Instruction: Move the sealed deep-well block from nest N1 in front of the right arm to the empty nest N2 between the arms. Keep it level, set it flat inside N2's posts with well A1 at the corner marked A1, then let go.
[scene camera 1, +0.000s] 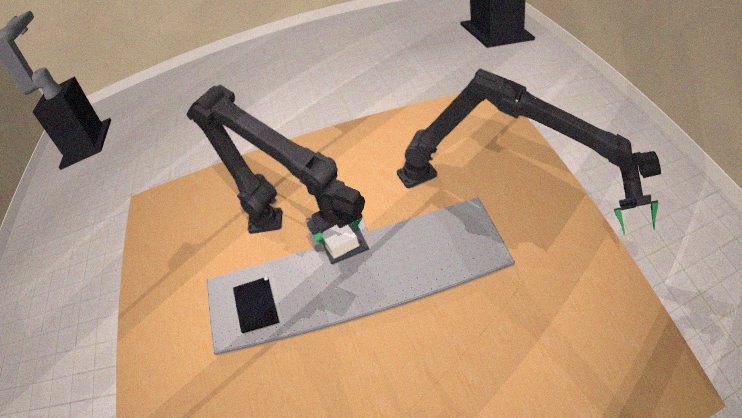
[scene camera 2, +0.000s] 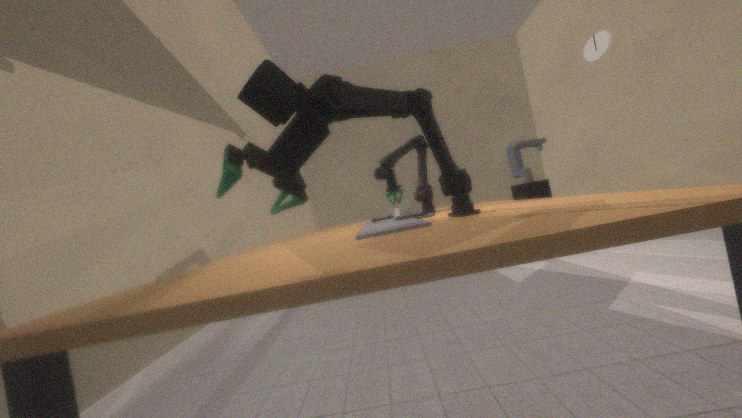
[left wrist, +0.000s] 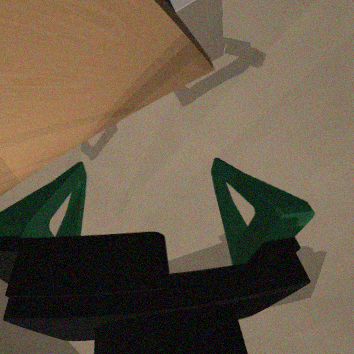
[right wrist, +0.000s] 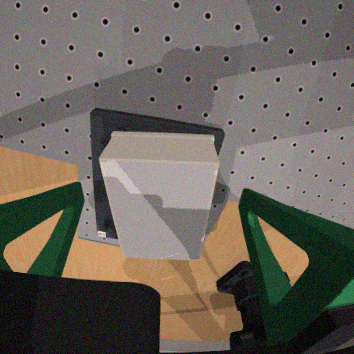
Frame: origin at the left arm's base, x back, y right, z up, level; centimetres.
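Seen in the pictures: left gripper, fingertip midpoint: (scene camera 1: 639, 232) (scene camera 2: 247, 205) (left wrist: 150, 165); right gripper, fingertip midpoint: (scene camera 1: 339, 235) (scene camera 2: 396, 204) (right wrist: 162, 193); left arm's base, link origin: (scene camera 1: 417, 174) (scene camera 2: 463, 214); right arm's base, link origin: (scene camera 1: 265, 221) (right wrist: 251, 278).
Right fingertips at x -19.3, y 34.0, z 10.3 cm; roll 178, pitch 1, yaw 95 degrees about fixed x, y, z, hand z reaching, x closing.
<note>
Pixels of each thing's top centre, then the offset from my right fingertips to it. Level surfaces: height alone.
- pale deep-well block, top centre: (right wrist: 159, 223) (scene camera 1: 334, 229) (scene camera 2: 406, 206) dx +5.3, dy +0.2, dz -2.6 cm
- dark nest N2, top centre: (right wrist: 147, 199) (scene camera 1: 339, 233) (scene camera 2: 409, 213) dx +6.3, dy -1.2, dz -6.8 cm
- N2's white corner mark, top centre: (right wrist: 101, 233) dx +13.7, dy -6.8, dz -7.8 cm
- Nest N1, top centre: (scene camera 1: 253, 302) dx -4.8, dy +31.4, dz -7.2 cm
- grey perforated board, surface height: dz -9.0 cm
- wooden table, surface height: dz -10.3 cm
The pale deep-well block (scene camera 1: 341, 242) (right wrist: 160, 200) is at dark nest N2 (scene camera 1: 349, 255) (right wrist: 97, 150), between the arms. In the right wrist view its lower end looks sunk relative to its upper end; I cannot tell whether it sits flat inside the posts. N2's white corner mark (right wrist: 101, 234) shows at lower left; well A1 cannot be made out. My right gripper (scene camera 1: 337, 230) (scene camera 2: 395, 201) (right wrist: 162, 193) is open above the block, its fingers apart from both sides. Nest N1 (scene camera 1: 255, 306) is empty. My left gripper (scene camera 1: 639, 231) (scene camera 2: 246, 204) (left wrist: 150, 165) is open and empty, far from the block.
The grey perforated board (scene camera 1: 415, 259) (right wrist: 280, 110) lies on the wooden table (scene camera 1: 441, 358) (scene camera 2: 321, 249). The left gripper hangs beyond the table's right edge in scene camera 1. A grey arm on a black pedestal (scene camera 1: 70, 122) stands off the table at the left.
</note>
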